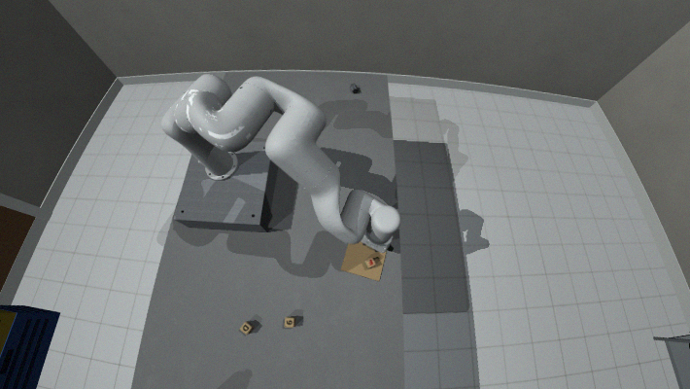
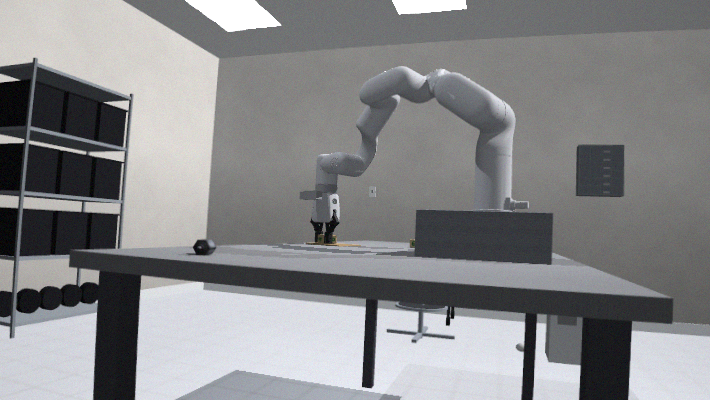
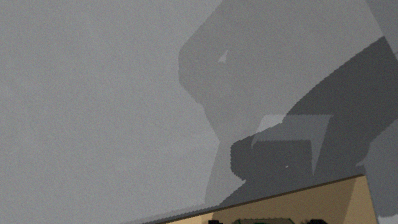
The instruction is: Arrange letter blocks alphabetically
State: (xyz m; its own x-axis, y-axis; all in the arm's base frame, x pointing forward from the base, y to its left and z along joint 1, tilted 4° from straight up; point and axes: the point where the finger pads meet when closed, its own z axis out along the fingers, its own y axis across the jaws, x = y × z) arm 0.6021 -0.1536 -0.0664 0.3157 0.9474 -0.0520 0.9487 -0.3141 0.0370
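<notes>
Right now my hand is 5 cm to the left of the tan mat, 2 cm past it and 2 cm above it. Round my hand: black faceted object: 77 cm to the left, 21 cm behind, 1 cm below.
</notes>
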